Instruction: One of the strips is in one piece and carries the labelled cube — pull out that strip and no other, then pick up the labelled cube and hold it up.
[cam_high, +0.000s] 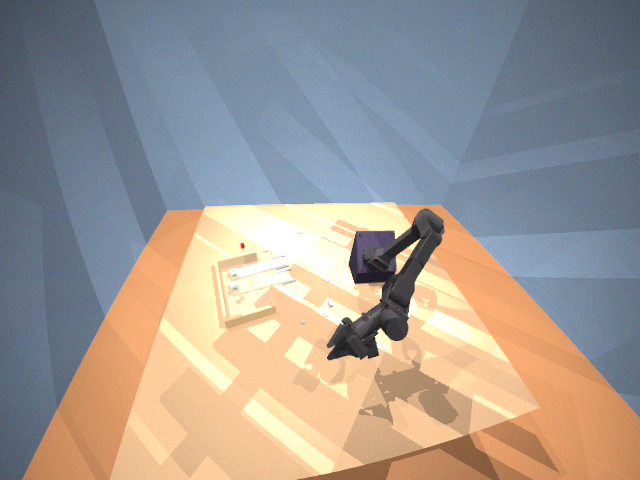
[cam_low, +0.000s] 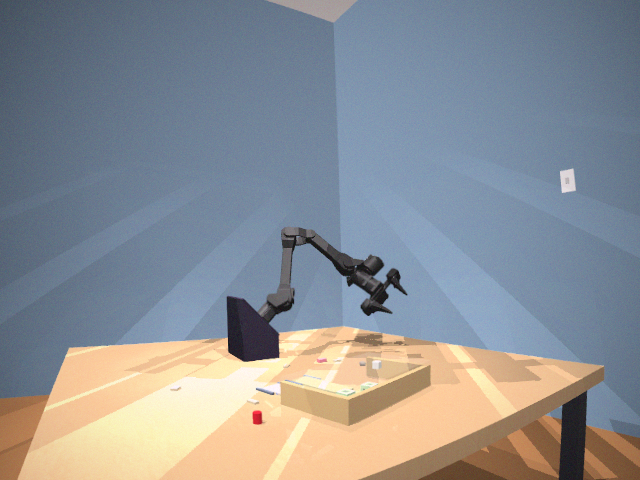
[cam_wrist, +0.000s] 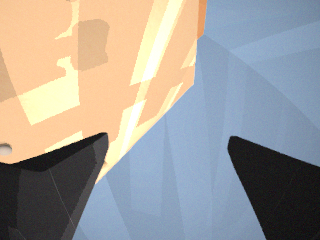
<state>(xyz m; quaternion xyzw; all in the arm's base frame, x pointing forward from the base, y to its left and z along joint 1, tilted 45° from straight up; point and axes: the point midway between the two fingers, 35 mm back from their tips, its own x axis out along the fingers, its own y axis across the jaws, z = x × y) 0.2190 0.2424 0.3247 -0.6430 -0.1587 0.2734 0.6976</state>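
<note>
My gripper tip is 400 mm to the left of the yellow cross-hatched strip, 180 mm short of it and 170 mm above it. Also, from my gripper tip: white cube 330 mm to the right, 320 mm ahead, 100 mm below; pink block 270 mm to the right, 170 mm below, 60 mm behind; red cylinder 630 mm to the right, 340 mm ahead, 160 mm below.
</note>
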